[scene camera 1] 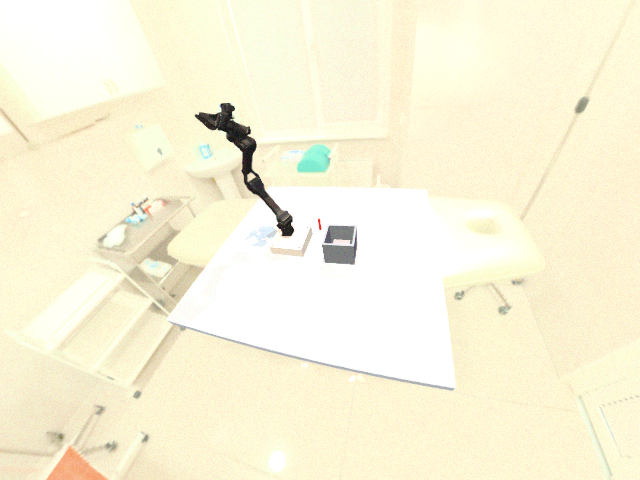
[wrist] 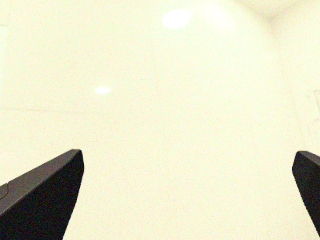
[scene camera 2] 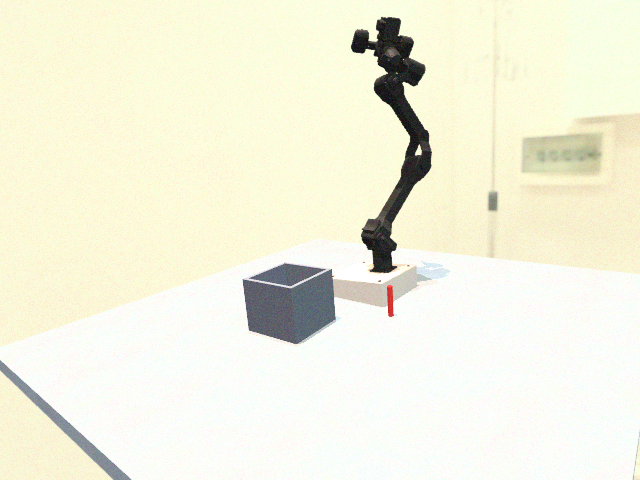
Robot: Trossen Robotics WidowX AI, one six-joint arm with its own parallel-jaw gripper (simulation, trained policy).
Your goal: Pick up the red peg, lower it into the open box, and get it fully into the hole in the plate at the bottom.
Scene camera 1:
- my gripper: 196,114
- grey box: 333,253
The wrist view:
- my gripper: 191,161
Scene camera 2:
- my gripper: 375,32
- grey box: 290,302
